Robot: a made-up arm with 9 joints. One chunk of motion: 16 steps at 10 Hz.
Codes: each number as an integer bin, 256 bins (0 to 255) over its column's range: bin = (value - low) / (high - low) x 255, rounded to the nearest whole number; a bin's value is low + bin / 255 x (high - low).
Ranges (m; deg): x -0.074..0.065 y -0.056..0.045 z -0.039..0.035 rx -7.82..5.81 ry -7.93..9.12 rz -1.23..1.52
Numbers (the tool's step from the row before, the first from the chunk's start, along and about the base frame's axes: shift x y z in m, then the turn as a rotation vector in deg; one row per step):
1: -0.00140 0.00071 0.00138 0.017 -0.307 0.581
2: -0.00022 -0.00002 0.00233 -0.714 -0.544 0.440
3: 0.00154 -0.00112 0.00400 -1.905 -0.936 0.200
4: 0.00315 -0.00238 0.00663 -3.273 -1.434 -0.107
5: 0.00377 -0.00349 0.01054 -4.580 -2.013 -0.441
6: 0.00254 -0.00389 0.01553 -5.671 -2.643 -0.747
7: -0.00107 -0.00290 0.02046 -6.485 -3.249 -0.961
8: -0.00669 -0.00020 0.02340 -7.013 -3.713 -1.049
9: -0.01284 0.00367 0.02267 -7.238 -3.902 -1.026
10: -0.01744 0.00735 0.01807 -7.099 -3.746 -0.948
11: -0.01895 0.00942 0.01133 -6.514 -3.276 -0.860
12: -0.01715 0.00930 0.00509 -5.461 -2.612 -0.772
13: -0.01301 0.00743 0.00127 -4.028 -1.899 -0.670
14: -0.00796 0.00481 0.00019 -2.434 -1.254 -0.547
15: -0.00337 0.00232 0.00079 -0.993 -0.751 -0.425
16: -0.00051 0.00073 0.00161 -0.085 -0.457 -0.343
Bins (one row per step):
1: 133 143 139 147 114 168
2: 135 141 142 133 110 155
3: 139 139 148 111 105 133
4: 142 135 157 85 97 104
5: 143 133 171 61 88 73
6: 140 132 188 40 79 45
7: 134 134 205 25 70 25
8: 123 141 215 15 63 17
9: 112 151 213 11 60 19
10: 104 160 197 13 63 26
11: 101 165 173 24 70 34
12: 104 165 152 44 80 42
13: 112 160 139 71 90 52
14: 121 154 135 101 100 63
15: 130 147 137 128 107 75
16: 135 143 140 145 112 82

